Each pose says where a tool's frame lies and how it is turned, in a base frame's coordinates. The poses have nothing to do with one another.
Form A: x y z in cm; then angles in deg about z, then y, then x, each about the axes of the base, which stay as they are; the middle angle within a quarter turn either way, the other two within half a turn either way.
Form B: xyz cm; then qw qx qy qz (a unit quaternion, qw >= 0). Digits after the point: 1 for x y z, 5 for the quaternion.
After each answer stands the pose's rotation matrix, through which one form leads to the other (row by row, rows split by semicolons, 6 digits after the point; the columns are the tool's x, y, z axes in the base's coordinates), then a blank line. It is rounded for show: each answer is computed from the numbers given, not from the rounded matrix.
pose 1, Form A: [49.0, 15.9, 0.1, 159.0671, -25.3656, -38.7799]
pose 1, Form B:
[49.0, 15.9, 0.1, 0.09550, -0.26249, 0.28088, 0.91819]
-0.843955 -0.322831 -0.428393; 0.027910 -0.823969 0.565948; -0.535687 0.465678 0.704403

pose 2, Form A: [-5.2, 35.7, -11.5, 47.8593, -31.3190, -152.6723]
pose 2, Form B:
[-5.2, 35.7, -11.5, 0.10152, -0.88107, 0.32122, 0.33200]
0.573187 -0.633453 -0.519802; -0.498635 -0.773016 0.392185; -0.650247 0.034396 -0.758944

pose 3, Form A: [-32.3, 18.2, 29.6, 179.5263, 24.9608, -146.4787]
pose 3, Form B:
[-32.3, 18.2, 29.6, 0.20809, 0.05845, 0.93514, 0.28070]
-0.906566 -0.007495 0.421998; 0.226147 0.835579 0.500665; -0.356365 0.549319 -0.755812

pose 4, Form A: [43.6, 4.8, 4.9, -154.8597, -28.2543, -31.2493]
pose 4, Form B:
[43.6, 4.8, 4.9, 0.26742, 0.17258, -0.30608, -0.89723]
-0.797412 0.374219 -0.473386; -0.585512 -0.669603 0.456955; -0.145979 0.641554 0.753059

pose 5, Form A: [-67.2, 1.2, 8.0, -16.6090, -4.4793, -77.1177]
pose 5, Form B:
[-67.2, 1.2, 8.0, 0.77670, -0.61190, -0.12020, -0.08875]
0.955351 0.284966 -0.078099; 0.009229 0.235409 0.971853; 0.295330 -0.929181 0.222268

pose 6, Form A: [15.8, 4.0, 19.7, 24.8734, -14.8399, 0.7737]
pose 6, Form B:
[15.8, 4.0, 19.7, 0.96852, -0.02127, -0.12755, 0.21270]
0.876979 -0.406585 -0.256119; 0.417439 0.908611 -0.013053; 0.238020 -0.095467 0.966557

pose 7, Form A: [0.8, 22.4, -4.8, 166.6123, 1.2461, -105.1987]
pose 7, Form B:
[0.8, 22.4, -4.8, 0.07937, -0.08603, 0.78972, 0.60220]
-0.972596 -0.231484 0.021747; -0.040286 0.259902 0.964794; -0.228987 0.937478 -0.262105

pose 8, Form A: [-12.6, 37.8, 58.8, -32.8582, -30.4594, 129.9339]
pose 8, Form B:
[-12.6, 37.8, 58.8, 0.32429, 0.86999, 0.14064, -0.34377]
0.724084 0.467682 -0.506928; 0.021754 -0.750105 -0.660960; -0.689369 0.467563 -0.553313

